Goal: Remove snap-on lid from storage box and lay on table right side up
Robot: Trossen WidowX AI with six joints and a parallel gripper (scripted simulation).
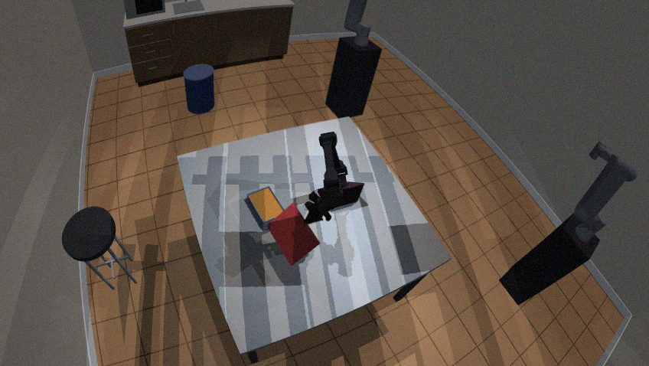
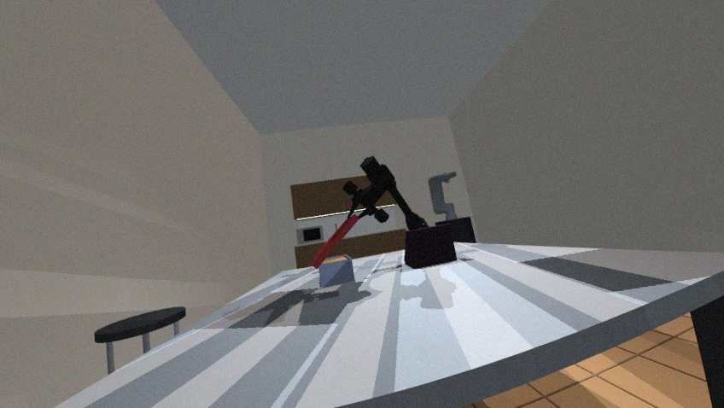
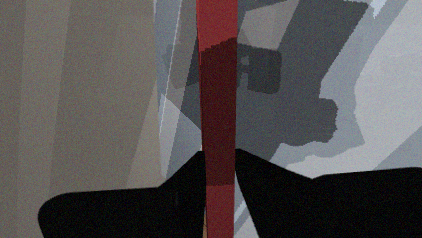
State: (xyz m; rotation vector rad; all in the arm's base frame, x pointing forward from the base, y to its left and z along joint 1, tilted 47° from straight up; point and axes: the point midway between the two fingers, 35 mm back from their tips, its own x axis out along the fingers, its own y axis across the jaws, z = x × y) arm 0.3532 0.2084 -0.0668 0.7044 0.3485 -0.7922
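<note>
Now: gripper tip 70 mm short of the red lid and 50 mm above it. The rest, counted from my gripper tip: storage box (70 mm ahead, 270 mm to the right, 190 mm below).
</note>
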